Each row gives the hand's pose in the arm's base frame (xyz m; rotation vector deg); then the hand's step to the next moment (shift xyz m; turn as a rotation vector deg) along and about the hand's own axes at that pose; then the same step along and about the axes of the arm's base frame.
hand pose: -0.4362 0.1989 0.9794 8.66 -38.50 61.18
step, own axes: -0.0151 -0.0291 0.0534 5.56 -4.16 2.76
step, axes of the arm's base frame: -0.0032 -0.0486 0.0395 4.02 0.99 6.22
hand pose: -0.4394 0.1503 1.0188 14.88 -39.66 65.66
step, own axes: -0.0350 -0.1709 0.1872 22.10 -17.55 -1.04
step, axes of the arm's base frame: 0.0763 -0.1945 0.1477 21.34 9.82 15.67
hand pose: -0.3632 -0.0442 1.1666 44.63 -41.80 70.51
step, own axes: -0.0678 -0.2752 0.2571 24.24 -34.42 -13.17
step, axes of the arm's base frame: 0.2408 -0.2930 0.0512 39.07 18.49 8.81
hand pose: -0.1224 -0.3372 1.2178 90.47 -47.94 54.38
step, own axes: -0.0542 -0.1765 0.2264 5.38 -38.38 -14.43
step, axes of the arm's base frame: 0.1675 -0.1859 -0.1507 34.12 21.28 -9.66
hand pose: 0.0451 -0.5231 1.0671 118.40 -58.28 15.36
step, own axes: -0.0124 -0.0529 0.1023 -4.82 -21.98 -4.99
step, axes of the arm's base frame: 0.0159 -0.0496 -0.1035 13.89 14.29 -11.59
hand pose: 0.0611 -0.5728 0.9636 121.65 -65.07 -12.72
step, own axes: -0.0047 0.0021 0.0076 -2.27 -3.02 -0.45
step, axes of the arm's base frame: -0.0076 -0.0009 -0.0050 0.84 3.10 -2.04
